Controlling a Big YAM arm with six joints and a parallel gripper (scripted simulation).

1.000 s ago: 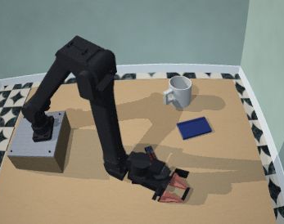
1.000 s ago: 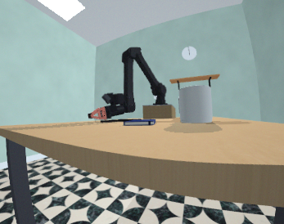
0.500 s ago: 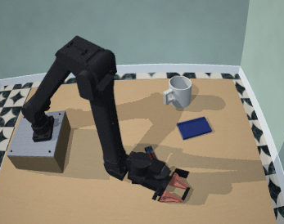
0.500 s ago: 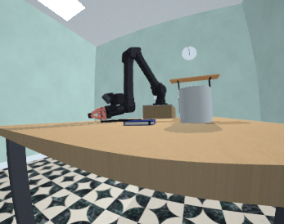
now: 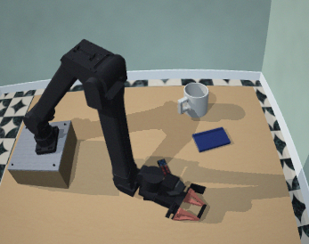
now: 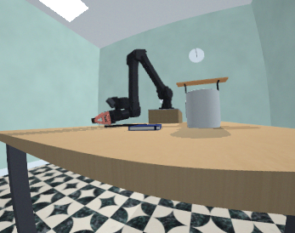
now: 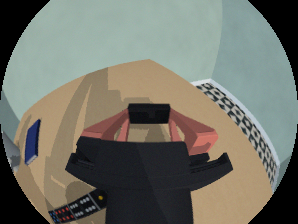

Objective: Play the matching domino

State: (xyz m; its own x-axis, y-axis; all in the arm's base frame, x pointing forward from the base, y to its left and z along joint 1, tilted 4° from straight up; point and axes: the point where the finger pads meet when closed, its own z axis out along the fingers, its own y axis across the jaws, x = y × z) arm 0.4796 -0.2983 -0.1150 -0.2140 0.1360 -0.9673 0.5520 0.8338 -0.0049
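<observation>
My gripper is now right at the domino. The rest, counted from my hand: white mug: 480 mm to the left, 90 mm ahead, 10 mm above.
</observation>
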